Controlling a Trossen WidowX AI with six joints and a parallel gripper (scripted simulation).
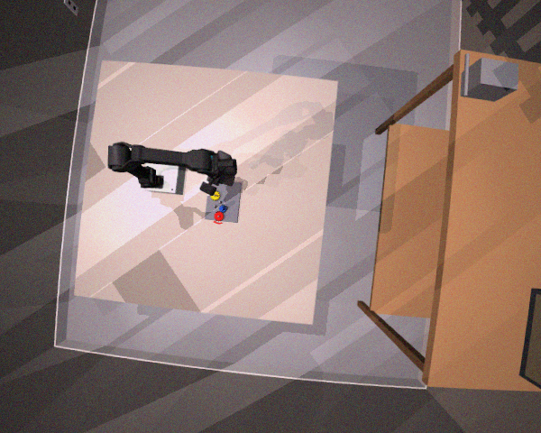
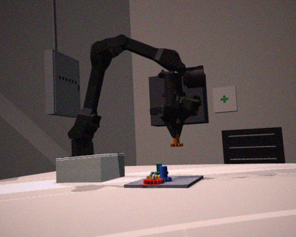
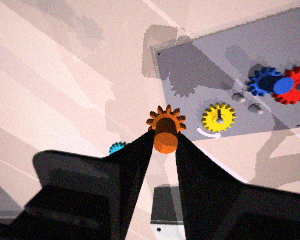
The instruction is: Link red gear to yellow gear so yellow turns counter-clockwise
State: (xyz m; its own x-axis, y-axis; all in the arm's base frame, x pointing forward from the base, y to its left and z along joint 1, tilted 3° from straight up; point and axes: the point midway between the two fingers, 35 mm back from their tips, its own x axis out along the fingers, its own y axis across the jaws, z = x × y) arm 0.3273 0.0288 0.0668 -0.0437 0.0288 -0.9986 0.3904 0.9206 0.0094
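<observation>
Now: gripper tip 1 cm past the blue gear, 14 cm to the left of it and 10 cm above it. Also, from my gripper tip: orange gear: 1 cm below; teal gear: 10 cm behind, 13 cm to the left, 11 cm below; yellow gear: 5 cm behind, 8 cm to the right, 11 cm below.
</observation>
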